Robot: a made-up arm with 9 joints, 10 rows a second.
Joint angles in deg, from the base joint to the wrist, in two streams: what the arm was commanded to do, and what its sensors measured. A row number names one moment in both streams.
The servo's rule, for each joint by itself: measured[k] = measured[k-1] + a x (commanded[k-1-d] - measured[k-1]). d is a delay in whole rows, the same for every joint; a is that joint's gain. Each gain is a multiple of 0.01, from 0.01 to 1. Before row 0 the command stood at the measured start. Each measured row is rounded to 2 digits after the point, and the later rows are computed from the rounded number. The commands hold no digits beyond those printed.
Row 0, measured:
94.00 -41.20 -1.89 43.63 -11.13 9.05 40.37 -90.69 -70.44
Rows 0 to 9, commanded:
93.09 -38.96 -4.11 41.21 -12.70 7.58 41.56 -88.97 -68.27
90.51 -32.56 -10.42 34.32 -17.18 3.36 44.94 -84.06 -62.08
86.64 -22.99 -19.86 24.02 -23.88 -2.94 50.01 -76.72 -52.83
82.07 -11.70 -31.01 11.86 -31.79 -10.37 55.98 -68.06 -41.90
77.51 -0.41 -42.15 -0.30 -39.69 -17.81 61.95 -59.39 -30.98
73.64 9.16 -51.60 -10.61 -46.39 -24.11 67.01 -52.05 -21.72
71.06 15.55 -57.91 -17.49 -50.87 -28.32 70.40 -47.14 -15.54
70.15 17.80 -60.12 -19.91 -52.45 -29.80 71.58 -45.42 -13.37
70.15 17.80 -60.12 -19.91 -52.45 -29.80 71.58 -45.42 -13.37
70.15 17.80 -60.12 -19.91 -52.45 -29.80 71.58 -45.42 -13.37
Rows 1 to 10, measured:
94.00 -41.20 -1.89 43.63 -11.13 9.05 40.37 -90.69 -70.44
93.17 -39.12 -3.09 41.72 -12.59 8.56 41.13 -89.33 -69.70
90.75 -33.02 -7.05 35.87 -16.86 6.84 43.57 -85.17 -67.11
87.01 -23.69 -13.97 26.51 -23.39 3.61 47.69 -78.49 -62.25
82.51 -12.54 -23.17 14.94 -31.20 -1.00 53.00 -70.25 -55.33
77.96 -1.26 -33.42 2.90 -39.10 -6.55 58.73 -61.67 -47.05
74.03 8.43 -43.24 -7.77 -45.88 -12.34 64.03 -54.07 -38.44
71.33 15.05 -51.16 -15.45 -50.52 -17.61 68.11 -48.60 -30.65
70.26 17.61 -56.00 -18.97 -52.31 -21.63 70.33 -46.09 -24.77
70.16 17.79 -58.22 -19.71 -52.44 -24.33 71.13 -45.56 -20.89
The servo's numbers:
d 1
a 0.91 0.93 0.54 0.79 0.93 0.33 0.64 0.79 0.34

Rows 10 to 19, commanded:
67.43 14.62 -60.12 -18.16 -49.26 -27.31 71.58 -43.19 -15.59
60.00 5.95 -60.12 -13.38 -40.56 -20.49 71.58 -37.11 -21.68
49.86 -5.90 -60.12 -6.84 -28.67 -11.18 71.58 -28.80 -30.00
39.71 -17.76 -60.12 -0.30 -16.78 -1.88 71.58 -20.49 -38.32
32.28 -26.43 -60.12 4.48 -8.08 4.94 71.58 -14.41 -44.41
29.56 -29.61 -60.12 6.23 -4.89 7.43 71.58 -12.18 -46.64
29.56 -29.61 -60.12 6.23 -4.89 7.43 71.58 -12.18 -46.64
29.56 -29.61 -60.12 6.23 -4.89 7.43 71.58 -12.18 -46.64
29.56 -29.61 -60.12 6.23 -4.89 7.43 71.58 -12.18 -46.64
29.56 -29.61 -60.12 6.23 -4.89 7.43 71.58 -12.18 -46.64
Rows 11 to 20, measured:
70.15 17.80 -59.25 -19.87 -52.45 -26.14 71.42 -45.45 -18.33
67.67 14.84 -59.72 -18.52 -49.48 -26.53 71.52 -43.66 -17.40
60.69 6.57 -59.94 -14.46 -41.18 -24.54 71.56 -38.49 -18.86
50.83 -5.03 -60.04 -8.44 -29.55 -20.13 71.57 -30.83 -22.65
40.71 -16.87 -60.08 -2.01 -17.67 -14.11 71.58 -22.66 -27.98
33.04 -25.76 -60.10 3.12 -8.75 -7.82 71.58 -16.14 -33.57
29.87 -29.34 -60.11 5.58 -5.16 -2.79 71.58 -13.01 -38.01
29.59 -29.59 -60.12 6.09 -4.91 0.58 71.58 -12.35 -40.94
29.56 -29.61 -60.12 6.20 -4.89 2.84 71.58 -12.22 -42.88
29.56 -29.61 -60.12 6.22 -4.89 4.35 71.58 -12.19 -44.16

